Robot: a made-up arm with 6 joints.
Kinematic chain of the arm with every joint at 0, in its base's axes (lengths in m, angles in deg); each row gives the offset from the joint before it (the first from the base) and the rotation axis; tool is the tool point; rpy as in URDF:
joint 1: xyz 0 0 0.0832 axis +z
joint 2: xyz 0 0 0 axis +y
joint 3: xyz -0.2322 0 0.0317 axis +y
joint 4: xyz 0.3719 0 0.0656 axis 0.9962 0 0.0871
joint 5: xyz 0 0 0 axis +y
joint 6: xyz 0.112 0 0.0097 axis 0.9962 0 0.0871
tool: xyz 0 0 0 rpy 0 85 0
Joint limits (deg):
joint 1: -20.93..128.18
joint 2: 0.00..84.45
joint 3: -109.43..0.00
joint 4: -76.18..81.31
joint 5: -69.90..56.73
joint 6: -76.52..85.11
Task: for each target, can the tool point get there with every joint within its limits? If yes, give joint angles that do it. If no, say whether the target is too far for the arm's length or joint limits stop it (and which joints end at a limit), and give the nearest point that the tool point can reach.
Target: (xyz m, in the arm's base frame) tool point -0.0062 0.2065 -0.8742
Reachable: no: too far | nearest point -0.0037 0.1233 -0.1581 | short by 0.721 m
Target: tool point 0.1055 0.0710 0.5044
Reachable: yes | joints 32.35 11.53 -47.82 38.16 2.87 58.85
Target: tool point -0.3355 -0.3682 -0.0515
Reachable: no: joint limits stop it (at a limit: joint 1, joint 2, joint 3, joint 5) | nearest point -0.1235 0.0152 -0.1132 | short by 0.442 m
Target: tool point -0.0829 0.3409 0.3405
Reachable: yes | joints 99.15 49.21 -41.92 -30.49 -29.00 -27.07
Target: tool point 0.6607 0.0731 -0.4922
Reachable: no: too far | nearest point 0.3156 0.0349 -0.0635 | short by 0.552 m
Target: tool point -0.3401 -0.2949 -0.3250
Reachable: no: joint limits stop it (at a limit: joint 1, joint 2, joint 3, joint 5) | nearest point -0.1225 0.0146 -0.1134 | short by 0.433 m
